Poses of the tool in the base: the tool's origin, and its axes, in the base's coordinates. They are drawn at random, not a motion.
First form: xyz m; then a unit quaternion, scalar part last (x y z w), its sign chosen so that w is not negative.
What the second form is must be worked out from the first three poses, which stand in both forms.
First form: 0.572 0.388 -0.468 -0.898 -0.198 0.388 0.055
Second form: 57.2 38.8 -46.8 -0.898 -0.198 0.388 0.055
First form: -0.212 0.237 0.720 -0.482 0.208 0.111 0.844
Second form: -21.2 23.7 72.0 -0.482 0.208 0.111 0.844
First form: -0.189 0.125 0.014 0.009 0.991 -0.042 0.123
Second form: -18.9 12.5 1.4 0.009 0.991 -0.042 0.123
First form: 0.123 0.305 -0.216 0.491 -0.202 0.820 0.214
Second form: 12.3 30.5 -21.6 0.491 -0.202 0.820 0.214
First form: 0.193 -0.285 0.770 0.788 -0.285 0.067 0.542
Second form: 19.3 -28.5 77.0 0.788 -0.285 0.067 0.542
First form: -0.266 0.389 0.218 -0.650 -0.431 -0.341 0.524
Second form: -26.6 38.9 21.8 -0.650 -0.431 -0.341 0.524
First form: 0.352 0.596 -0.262 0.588 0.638 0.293 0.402
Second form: 35.2 59.6 -26.2 0.588 0.638 0.293 0.402
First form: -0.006 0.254 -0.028 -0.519 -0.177 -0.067 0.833
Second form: -0.6 25.4 -2.8 -0.519 -0.177 -0.067 0.833
